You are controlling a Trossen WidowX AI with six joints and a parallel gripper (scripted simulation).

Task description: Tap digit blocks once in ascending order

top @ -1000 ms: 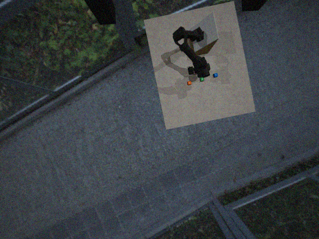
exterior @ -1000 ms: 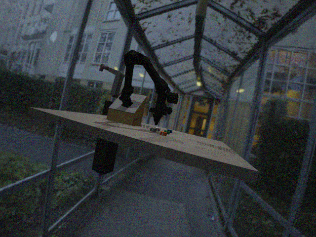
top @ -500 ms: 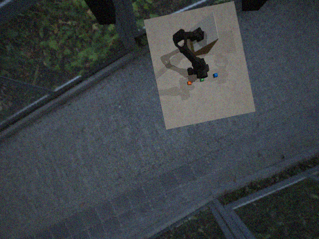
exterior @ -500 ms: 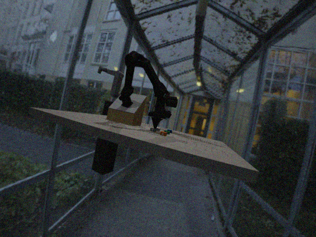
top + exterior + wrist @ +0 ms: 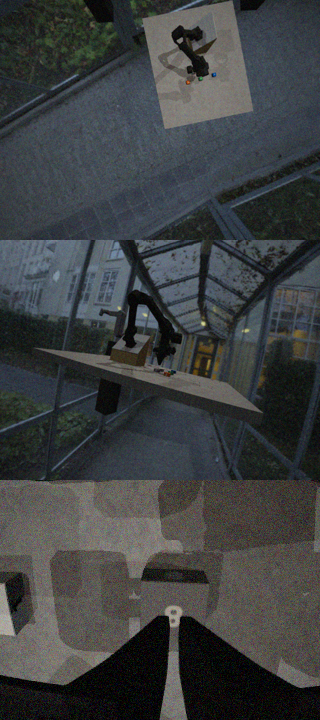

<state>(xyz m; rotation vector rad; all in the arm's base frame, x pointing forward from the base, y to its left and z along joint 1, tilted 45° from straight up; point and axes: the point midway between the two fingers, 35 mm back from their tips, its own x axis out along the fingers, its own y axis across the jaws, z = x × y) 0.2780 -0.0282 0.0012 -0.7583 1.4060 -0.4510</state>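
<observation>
My gripper tip is now 40 mm above the grey block and 10 mm past it. Also, from my gripper tip: white block (100 mm to the left, 40 mm below, 30 mm behind); green block (60 mm to the left, 60 mm ahead, 40 mm below); orange block (90 mm ahead, 60 mm to the right, 40 mm below).
</observation>
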